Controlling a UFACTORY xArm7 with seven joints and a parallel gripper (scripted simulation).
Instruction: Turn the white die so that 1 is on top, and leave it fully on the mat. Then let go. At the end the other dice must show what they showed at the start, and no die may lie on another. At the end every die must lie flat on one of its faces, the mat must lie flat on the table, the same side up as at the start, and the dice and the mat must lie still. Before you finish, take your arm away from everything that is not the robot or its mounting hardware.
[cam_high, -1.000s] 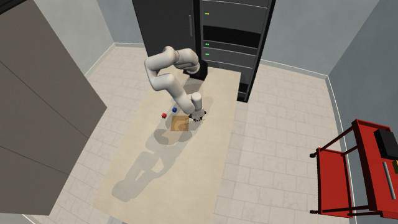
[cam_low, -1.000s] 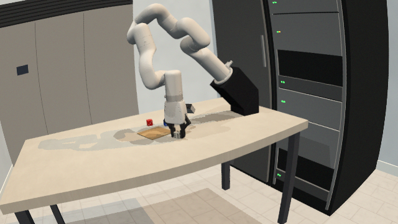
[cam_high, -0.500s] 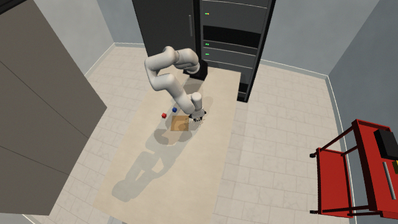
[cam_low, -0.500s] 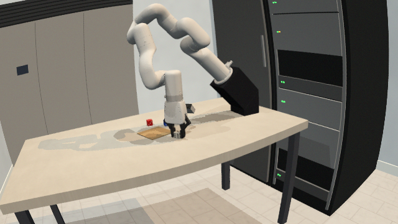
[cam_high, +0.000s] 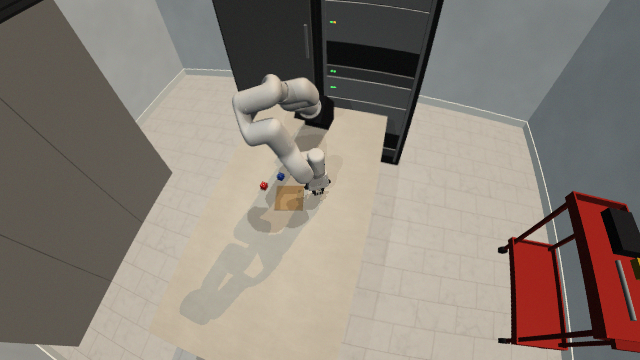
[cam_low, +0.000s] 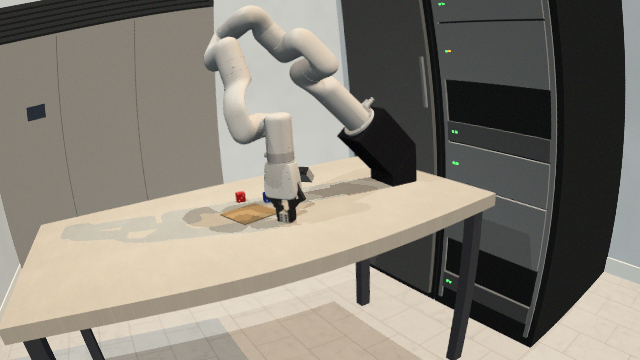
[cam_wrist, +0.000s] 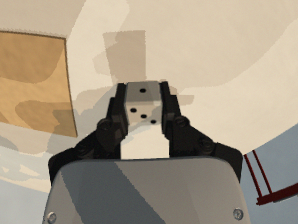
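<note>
Right now my hand is 12 cm to the left of the brown mat, 9 cm short of it and 2 cm above it. The rest, counted from my hand: red die 27 cm to the right, 9 cm ahead, 1 cm below; blue die 22 cm to the right, 1 cm below; white die 1 cm below.
</note>
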